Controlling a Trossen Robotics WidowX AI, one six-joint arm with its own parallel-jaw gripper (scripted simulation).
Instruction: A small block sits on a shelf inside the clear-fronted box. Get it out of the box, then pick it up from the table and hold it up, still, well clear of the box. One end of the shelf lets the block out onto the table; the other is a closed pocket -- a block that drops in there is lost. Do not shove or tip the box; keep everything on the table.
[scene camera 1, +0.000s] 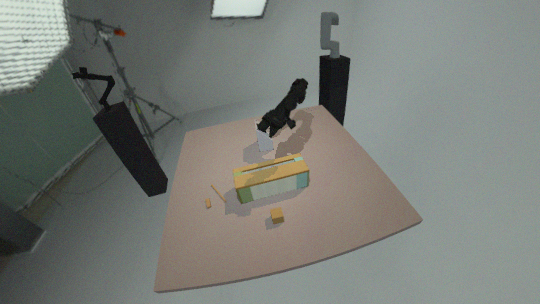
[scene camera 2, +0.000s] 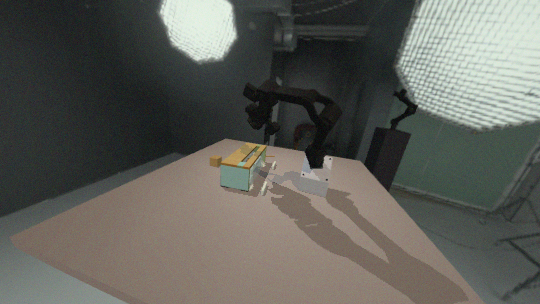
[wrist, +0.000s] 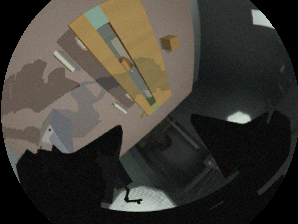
Observation:
In view: my gripper (wrist: 157, 123) and a box (scene camera 1: 256, 181).
The box shows as well in scene camera 2 (scene camera 2: 236, 172).

